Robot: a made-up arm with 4 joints. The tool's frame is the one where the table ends. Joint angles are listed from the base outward.
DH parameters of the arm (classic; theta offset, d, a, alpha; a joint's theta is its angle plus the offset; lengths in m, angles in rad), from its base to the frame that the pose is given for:
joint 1: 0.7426 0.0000 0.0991 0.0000
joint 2: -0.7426 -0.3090 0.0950 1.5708
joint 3: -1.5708 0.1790 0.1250 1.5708
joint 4: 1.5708 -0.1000 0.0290 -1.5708
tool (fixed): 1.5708 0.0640 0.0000 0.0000
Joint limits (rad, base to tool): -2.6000..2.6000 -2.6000..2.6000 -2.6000..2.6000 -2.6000..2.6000
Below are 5 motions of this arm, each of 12 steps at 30 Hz.
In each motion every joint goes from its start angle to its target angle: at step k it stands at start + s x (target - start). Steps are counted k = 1, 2, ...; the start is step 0. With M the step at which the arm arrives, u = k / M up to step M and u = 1 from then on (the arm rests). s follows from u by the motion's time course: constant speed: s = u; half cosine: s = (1 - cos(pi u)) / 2; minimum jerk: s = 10 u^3 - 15 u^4 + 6 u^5.
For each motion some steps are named. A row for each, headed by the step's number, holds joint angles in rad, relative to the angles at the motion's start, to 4 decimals.
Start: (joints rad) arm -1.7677 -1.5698 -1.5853 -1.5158
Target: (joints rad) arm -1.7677 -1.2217 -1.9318 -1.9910
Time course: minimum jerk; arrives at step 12
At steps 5, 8, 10, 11, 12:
5: 0.0000 0.1207 -0.1201 -0.1647
8: 0.0000 0.2750 -0.2738 -0.3755
10: 0.0000 0.3357 -0.3342 -0.4583
11: 0.0000 0.3463 -0.3447 -0.4728
12: 0.0000 0.3481 -0.3465 -0.4752

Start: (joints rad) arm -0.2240 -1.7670 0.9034 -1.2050
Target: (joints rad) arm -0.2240 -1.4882 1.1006 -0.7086
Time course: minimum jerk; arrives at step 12
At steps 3, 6, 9, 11, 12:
3: 0.0000 0.0289 0.0204 0.0514
6: 0.0000 0.1394 0.0986 0.2482
9: 0.0000 0.2499 0.1768 0.4450
11: 0.0000 0.2774 0.1962 0.4939
12: 0.0000 0.2788 0.1972 0.4964

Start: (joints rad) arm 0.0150 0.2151 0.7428 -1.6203
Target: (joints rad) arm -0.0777 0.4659 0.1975 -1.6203
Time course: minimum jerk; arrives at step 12
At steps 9, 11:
9: -0.0831 0.2248 -0.4889 0.0000
11: -0.0922 0.2495 -0.5425 0.0000

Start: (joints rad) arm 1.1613 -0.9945 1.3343 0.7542
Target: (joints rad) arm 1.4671 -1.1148 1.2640 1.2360
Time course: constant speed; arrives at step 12
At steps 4, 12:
4: 0.1019 -0.0401 -0.0234 0.1606
12: 0.3058 -0.1203 -0.0703 0.4818

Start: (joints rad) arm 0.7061 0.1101 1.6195 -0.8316
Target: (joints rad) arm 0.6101 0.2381 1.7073 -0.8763
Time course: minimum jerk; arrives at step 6
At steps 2, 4, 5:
2: -0.0201 0.0269 0.0184 -0.0094
4: -0.0759 0.1011 0.0694 -0.0353
5: -0.0926 0.1235 0.0847 -0.0431

